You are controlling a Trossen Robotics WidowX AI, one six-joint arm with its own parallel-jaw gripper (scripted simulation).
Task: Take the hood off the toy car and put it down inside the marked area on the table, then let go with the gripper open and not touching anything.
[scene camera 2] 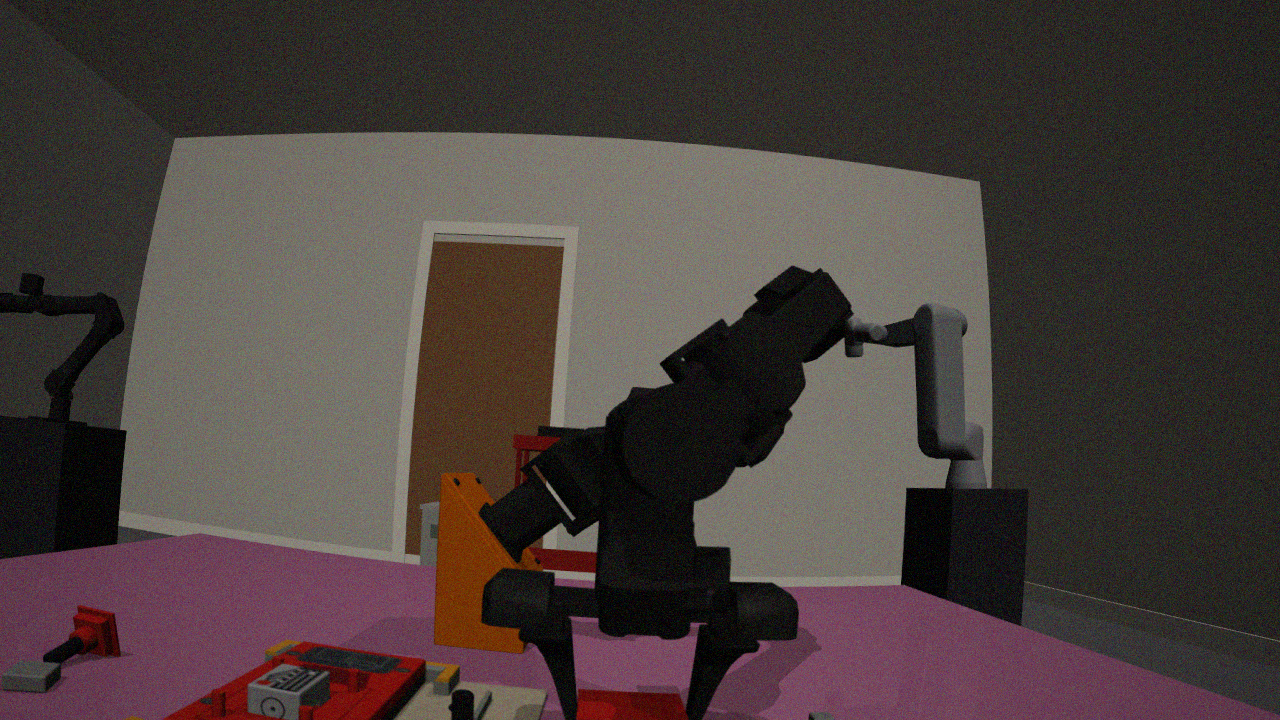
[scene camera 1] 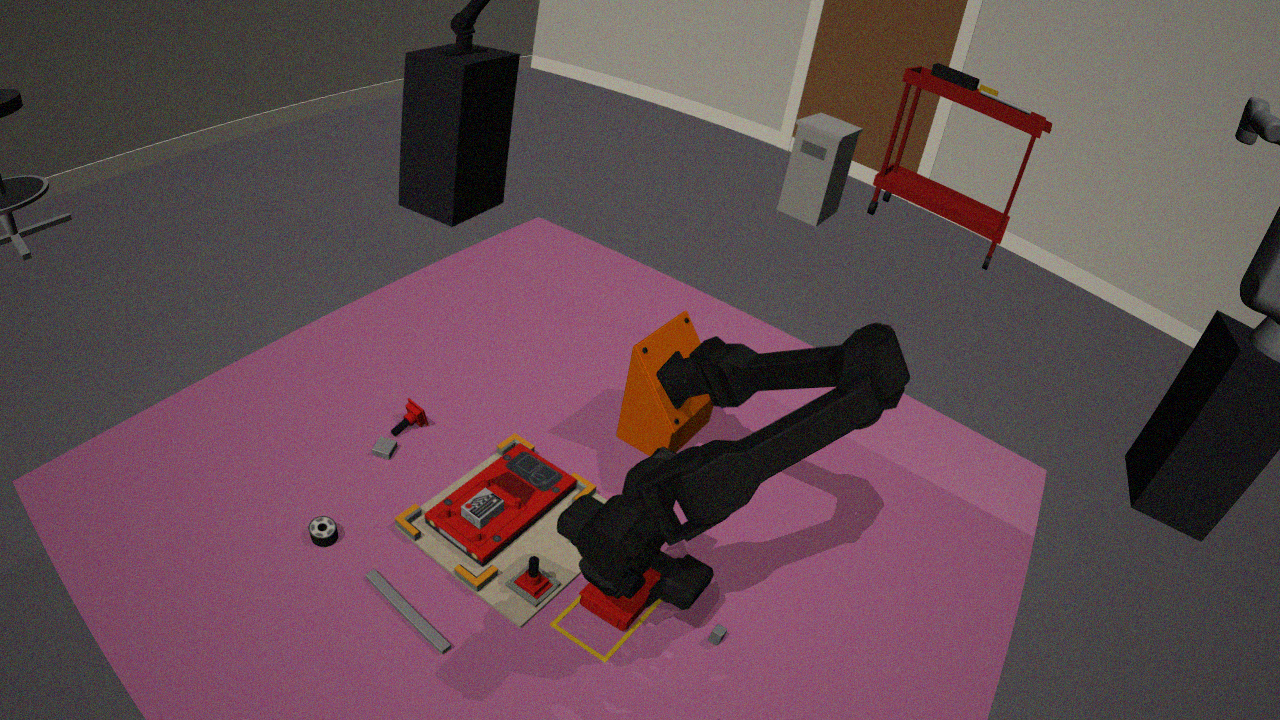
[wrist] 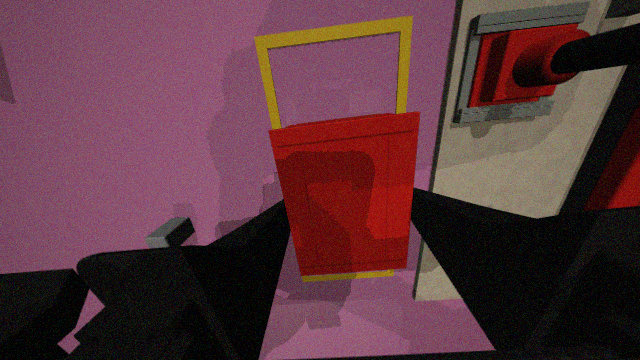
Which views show the black wheel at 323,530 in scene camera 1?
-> Scene camera 1 only.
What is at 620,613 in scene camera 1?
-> A red hood.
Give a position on a red hood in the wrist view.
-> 347,183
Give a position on a beige base plate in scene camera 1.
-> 559,559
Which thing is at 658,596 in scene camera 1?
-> The gripper.
